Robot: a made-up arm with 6 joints. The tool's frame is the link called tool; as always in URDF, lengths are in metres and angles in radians.
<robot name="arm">
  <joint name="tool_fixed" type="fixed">
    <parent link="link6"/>
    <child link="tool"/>
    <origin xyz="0 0 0" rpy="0 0 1.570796"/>
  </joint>
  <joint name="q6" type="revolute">
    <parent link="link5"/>
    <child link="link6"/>
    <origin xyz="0.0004 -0.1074 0" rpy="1.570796 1.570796 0"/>
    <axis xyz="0 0 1"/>
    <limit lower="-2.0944" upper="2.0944"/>
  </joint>
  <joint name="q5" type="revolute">
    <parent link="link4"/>
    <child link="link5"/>
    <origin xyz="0 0 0" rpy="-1.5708 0 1.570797"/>
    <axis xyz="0 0 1"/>
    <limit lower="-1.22" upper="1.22"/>
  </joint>
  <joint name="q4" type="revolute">
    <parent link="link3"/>
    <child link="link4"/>
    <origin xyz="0.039 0.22 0" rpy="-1.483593 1.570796 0"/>
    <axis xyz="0 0 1"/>
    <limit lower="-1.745" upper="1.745"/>
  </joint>
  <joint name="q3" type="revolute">
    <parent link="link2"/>
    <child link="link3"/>
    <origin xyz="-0.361 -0.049 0" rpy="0 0 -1.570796"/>
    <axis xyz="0 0 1"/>
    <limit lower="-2.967" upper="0"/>
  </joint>
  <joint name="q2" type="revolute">
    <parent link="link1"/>
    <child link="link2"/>
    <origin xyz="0 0 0" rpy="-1.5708 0 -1.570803"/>
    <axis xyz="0 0 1"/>
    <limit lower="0" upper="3.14"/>
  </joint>
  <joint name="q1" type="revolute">
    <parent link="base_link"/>
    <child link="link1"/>
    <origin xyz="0 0 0.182" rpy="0 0 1.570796"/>
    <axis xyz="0 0 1"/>
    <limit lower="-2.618" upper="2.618"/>
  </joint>
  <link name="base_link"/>
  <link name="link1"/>
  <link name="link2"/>
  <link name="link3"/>
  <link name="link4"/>
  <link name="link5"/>
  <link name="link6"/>
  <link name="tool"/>
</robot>
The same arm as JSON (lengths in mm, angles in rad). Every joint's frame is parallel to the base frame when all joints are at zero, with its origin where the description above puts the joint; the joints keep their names.
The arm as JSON. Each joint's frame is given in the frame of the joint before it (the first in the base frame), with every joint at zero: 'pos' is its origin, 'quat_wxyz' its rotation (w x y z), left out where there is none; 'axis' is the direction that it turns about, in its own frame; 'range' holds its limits. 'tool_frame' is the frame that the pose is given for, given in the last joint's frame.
{
  "length_unit": "mm",
  "angle_unit": "rad",
  "joints": [
    {
      "joint": "q1",
      "pos": [
        0.0,
        0.0,
        182.0
      ],
      "axis": [
        0.0,
        0.0,
        1.0
      ],
      "range": [
        -2.618,
        2.618
      ]
    },
    {
      "joint": "q2",
      "pos": [
        0.0,
        0.0,
        0.0
      ],
      "axis": [
        0.0,
        1.0,
        0.0
      ],
      "range": [
        0.0,
        3.14
      ]
    },
    {
      "joint": "q3",
      "pos": [
        -361.0,
        0.0,
        49.0
      ],
      "axis": [
        0.0,
        1.0,
        0.0
      ],
      "range": [
        -2.967,
        0.0
      ]
    },
    {
      "joint": "q4",
      "pos": [
        220.0,
        0.0,
        39.0
      ],
      "axis": [
        0.9962,
        0.0,
        0.0871
      ],
      "range": [
        -1.745,
        1.745
      ]
    },
    {
      "joint": "q5",
      "pos": [
        0.0,
        0.0,
        0.0
      ],
      "axis": [
        0.0,
        1.0,
        0.0
      ],
      "range": [
        -1.22,
        1.22
      ]
    },
    {
      "joint": "q6",
      "pos": [
        107.0,
        0.0,
        9.0
      ],
      "axis": [
        0.9962,
        0.0,
        0.0871
      ],
      "range": [
        -2.0944,
        2.0944
      ]
    }
  ],
  "tool_frame": {
    "pos": [
      0.0,
      0.0,
      0.0
    ],
    "quat_wxyz": [
      0.737256,
      0.0,
      0.675614,
      -0.000002
    ]
  }
}

